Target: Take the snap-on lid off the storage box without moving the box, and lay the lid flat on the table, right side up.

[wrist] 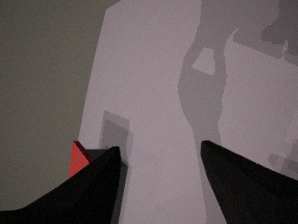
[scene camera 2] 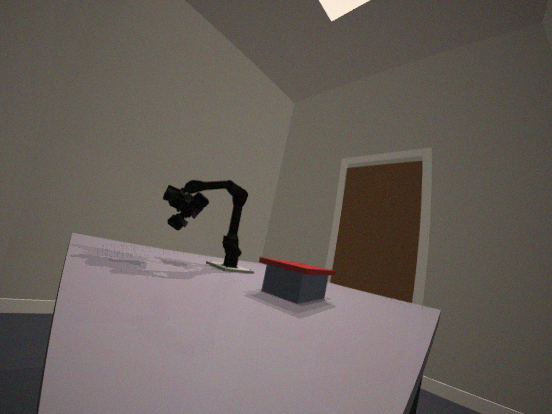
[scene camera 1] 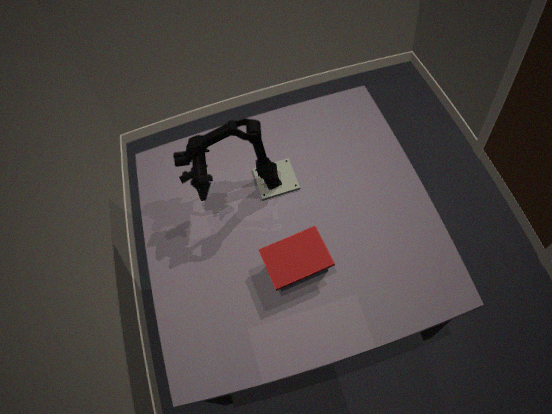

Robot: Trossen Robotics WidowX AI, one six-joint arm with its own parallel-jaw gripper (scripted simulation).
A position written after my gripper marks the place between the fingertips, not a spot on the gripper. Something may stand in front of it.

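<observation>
Scene camera 2 gives me my gripper (scene camera 2: 188, 222), and the wrist view has it too, my gripper (wrist: 160, 150). A red lid (scene camera 1: 304, 254) is here. I can also see a grey storage box (scene camera 2: 292, 286).
</observation>
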